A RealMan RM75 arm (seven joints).
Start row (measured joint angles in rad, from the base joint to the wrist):
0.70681, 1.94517, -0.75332, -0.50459, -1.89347, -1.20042, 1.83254
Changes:
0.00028, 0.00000, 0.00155, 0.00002, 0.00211, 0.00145, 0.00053
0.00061, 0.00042, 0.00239, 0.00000, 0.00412, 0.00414, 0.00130
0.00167, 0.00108, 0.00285, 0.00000, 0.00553, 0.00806, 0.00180
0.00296, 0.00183, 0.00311, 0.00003, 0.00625, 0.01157, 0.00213
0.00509, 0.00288, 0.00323, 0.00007, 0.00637, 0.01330, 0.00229
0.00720, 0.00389, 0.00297, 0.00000, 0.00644, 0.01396, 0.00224
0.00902, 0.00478, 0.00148, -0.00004, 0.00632, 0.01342, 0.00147
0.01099, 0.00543, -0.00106, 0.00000, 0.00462, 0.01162, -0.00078
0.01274, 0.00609, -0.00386, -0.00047, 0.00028, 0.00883, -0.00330
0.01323, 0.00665, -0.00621, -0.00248, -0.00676, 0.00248, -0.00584
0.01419, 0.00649, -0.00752, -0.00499, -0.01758, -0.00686, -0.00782
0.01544, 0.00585, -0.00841, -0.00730, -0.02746, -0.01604, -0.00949
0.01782, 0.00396, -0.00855, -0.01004, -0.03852, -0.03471, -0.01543
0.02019, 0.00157, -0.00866, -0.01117, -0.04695, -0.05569, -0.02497
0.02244, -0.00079, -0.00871, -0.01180, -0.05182, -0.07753, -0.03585
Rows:
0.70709, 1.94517, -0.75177, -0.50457, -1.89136, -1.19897, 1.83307
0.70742, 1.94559, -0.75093, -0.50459, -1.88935, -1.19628, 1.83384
0.70848, 1.94625, -0.75047, -0.50459, -1.88794, -1.19236, 1.83434
0.70977, 1.94700, -0.75021, -0.50456, -1.88722, -1.18885, 1.83467
0.71190, 1.94805, -0.75009, -0.50452, -1.88710, -1.18712, 1.83483
0.71401, 1.94906, -0.75035, -0.50459, -1.88703, -1.18646, 1.83478
0.71583, 1.94995, -0.75184, -0.50463, -1.88715, -1.18700, 1.83401
0.71780, 1.95060, -0.75438, -0.50459, -1.88885, -1.18880, 1.83176
0.71955, 1.95126, -0.75718, -0.50506, -1.89319, -1.19159, 1.82924
0.72004, 1.95182, -0.75953, -0.50707, -1.90023, -1.19794, 1.82670
0.72100, 1.95166, -0.76084, -0.50958, -1.91105, -1.20728, 1.82472
0.72225, 1.95102, -0.76173, -0.51189, -1.92093, -1.21646, 1.82305
0.72463, 1.94913, -0.76187, -0.51463, -1.93199, -1.23513, 1.81711
0.72700, 1.94674, -0.76198, -0.51576, -1.94042, -1.25611, 1.80757
0.72925, 1.94438, -0.76203, -0.51639, -1.94529, -1.27795, 1.79669

